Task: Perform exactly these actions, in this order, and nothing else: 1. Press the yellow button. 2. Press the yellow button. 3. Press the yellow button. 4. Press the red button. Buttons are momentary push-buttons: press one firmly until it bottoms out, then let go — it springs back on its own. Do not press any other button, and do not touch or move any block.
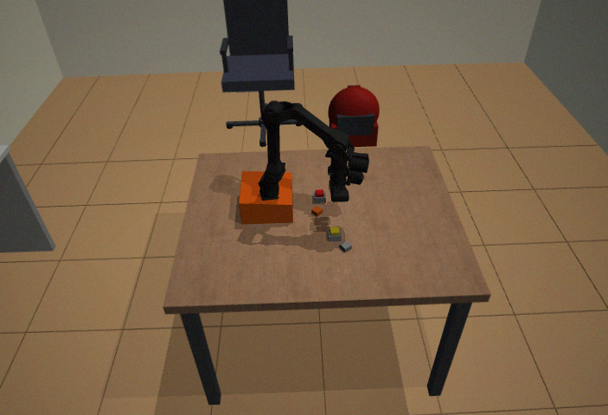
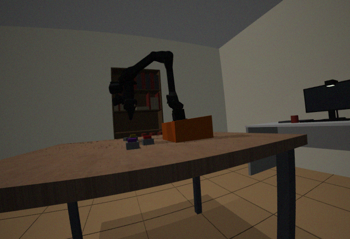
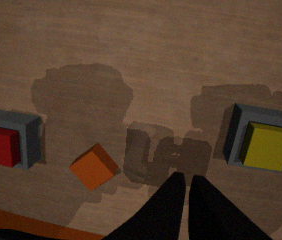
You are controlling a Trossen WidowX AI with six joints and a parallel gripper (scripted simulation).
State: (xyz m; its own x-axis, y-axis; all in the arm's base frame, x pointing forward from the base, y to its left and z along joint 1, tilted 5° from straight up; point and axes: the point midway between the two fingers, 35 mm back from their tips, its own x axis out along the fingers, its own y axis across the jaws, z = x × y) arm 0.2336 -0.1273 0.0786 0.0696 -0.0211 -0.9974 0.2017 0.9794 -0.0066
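My gripper tip is 20 mm past the red button, 170 mm to the right of it and 90 mm above it. The rest, counted from my gripper tip: small orange block: 60 mm behind, 90 mm to the left, 110 mm below; grey block: 130 mm to the right, 110 mm below; yellow button: 30 mm behind, 70 mm to the right, 90 mm below.
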